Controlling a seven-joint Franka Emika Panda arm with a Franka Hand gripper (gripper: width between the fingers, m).
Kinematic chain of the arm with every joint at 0, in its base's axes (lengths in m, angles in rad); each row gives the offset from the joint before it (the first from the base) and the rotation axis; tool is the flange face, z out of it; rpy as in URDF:
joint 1: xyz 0 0 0.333 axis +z
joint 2: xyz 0 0 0 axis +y
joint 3: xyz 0 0 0.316 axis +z
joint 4: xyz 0.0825 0 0 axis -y
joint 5: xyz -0.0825 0 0.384 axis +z
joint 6: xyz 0 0 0 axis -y
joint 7: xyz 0.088 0 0 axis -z
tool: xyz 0 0 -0.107 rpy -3.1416 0 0
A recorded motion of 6 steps. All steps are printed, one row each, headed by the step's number.
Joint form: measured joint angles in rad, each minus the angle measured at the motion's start. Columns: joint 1, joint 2, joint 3, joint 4, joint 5, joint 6, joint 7.
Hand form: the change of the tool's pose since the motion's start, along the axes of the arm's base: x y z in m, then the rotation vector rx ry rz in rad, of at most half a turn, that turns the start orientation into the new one. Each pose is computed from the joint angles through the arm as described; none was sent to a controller.
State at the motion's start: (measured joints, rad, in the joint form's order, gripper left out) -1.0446 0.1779 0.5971 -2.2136 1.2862 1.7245 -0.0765
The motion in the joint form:
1: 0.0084 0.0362 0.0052 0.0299 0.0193 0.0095 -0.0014
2: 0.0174 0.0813 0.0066 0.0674 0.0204 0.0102 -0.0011
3: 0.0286 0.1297 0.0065 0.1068 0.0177 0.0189 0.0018
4: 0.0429 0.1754 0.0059 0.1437 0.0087 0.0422 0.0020
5: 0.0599 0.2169 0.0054 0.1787 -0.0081 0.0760 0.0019
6: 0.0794 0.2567 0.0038 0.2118 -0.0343 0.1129 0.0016
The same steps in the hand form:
1: 0.0113 0.0002 -0.0013 0.0246 -0.0140 -0.0098
2: 0.0224 -0.0012 -0.0043 0.0480 -0.0244 -0.0058
3: 0.0340 -0.0034 -0.0094 0.0660 -0.0298 -0.0058
4: 0.0453 -0.0054 -0.0164 0.0673 -0.0328 -0.0091
5: 0.0564 -0.0066 -0.0240 0.0531 -0.0336 -0.0120
6: 0.0668 -0.0066 -0.0329 0.0291 -0.0318 -0.0094

